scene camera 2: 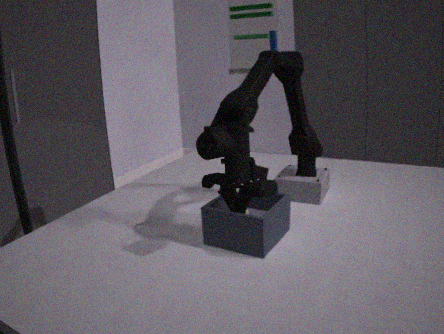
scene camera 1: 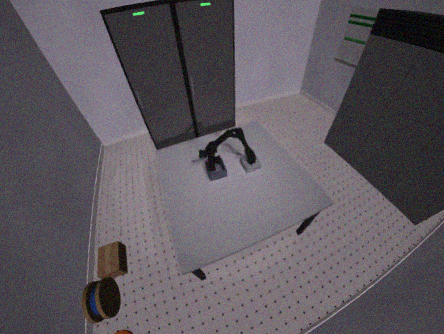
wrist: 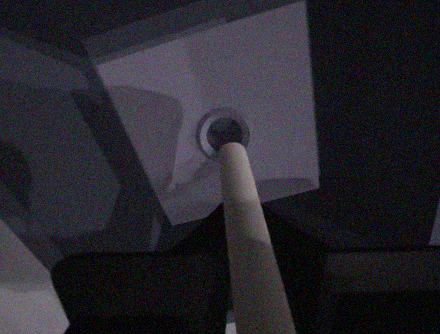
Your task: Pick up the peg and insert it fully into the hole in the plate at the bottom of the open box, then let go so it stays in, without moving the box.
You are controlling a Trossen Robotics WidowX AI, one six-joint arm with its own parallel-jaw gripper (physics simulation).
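Frame: origin at the arm's base, x right, y ahead, z up, level; metres.
Where they show: gripper, between the fingertips: [scene camera 2: 239, 219] [wrist: 239, 206]; arm's base, origin of its link: [scene camera 2: 306, 173] [scene camera 1: 251, 161].
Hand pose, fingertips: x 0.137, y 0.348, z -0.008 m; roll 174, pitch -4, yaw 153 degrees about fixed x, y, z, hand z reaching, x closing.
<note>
Each offset is from my fingertips to the centre of the thing. Level surfaces: height alone.
The open blue-grey box {dx -0.013, dy -0.037, dz -0.015 m} [scene camera 1: 217, 175] [scene camera 2: 232, 231] stands upright on the table. In the wrist view, the pale plate [wrist: 270, 95] lies at its bottom, with a dark round hole [wrist: 225, 131] inside a ringed rim. My gripper [scene camera 2: 237, 209] [wrist: 239, 206] is shut on the long, pale, round peg {dx -0.006, dy -0.017, dz +0.036 m} [wrist: 245, 215], with its fingertips down inside the box's opening. The peg's far end overlaps the lower edge of the hole in the wrist view; whether it touches the plate cannot be told. The peg is hidden by the box and gripper in scene camera 2.
The arm's base stands on a light grey block [scene camera 1: 251, 165] [scene camera 2: 305, 190] beside the box, on the pale table {dz -0.064 m} [scene camera 1: 225, 215] [scene camera 2: 150, 295]. The box walls rise closely around the fingers. A dark cabinet [scene camera 1: 150, 75] stands behind the table.
</note>
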